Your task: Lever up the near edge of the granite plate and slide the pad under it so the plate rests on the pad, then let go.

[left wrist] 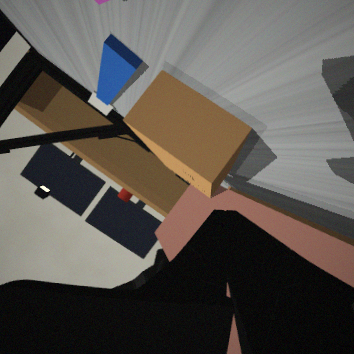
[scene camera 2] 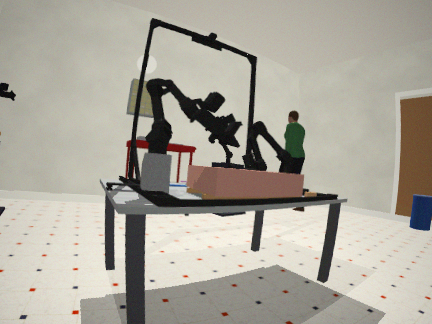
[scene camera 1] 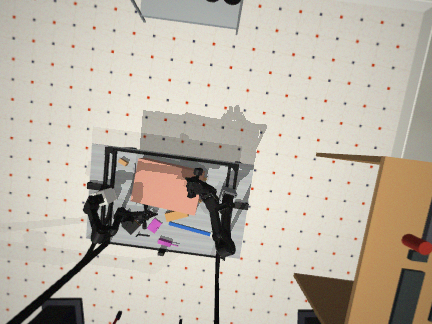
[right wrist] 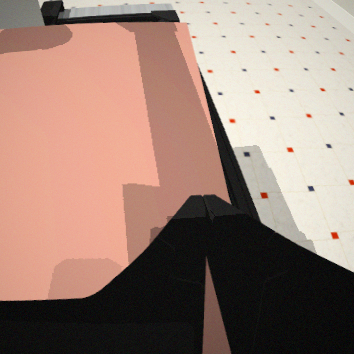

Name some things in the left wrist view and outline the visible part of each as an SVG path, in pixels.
My left gripper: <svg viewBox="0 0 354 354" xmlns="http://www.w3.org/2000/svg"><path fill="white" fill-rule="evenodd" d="M354 287L311 263L238 211L213 209L181 250L145 283L133 290L32 279L18 279L0 284L0 354L226 354L233 314L241 354L354 354Z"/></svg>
A granite plate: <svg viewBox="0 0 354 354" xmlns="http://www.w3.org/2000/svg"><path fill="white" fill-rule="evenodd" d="M233 314L226 354L241 354ZM154 231L170 261L191 238L213 209L223 209L224 211L236 210L311 263L354 287L353 245L221 185L217 187L209 198L196 187L189 184Z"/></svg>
A blue bar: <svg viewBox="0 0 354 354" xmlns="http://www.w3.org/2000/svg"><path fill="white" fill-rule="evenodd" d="M111 33L103 41L97 90L93 90L88 99L90 104L105 115L114 106L110 101L143 61Z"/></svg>
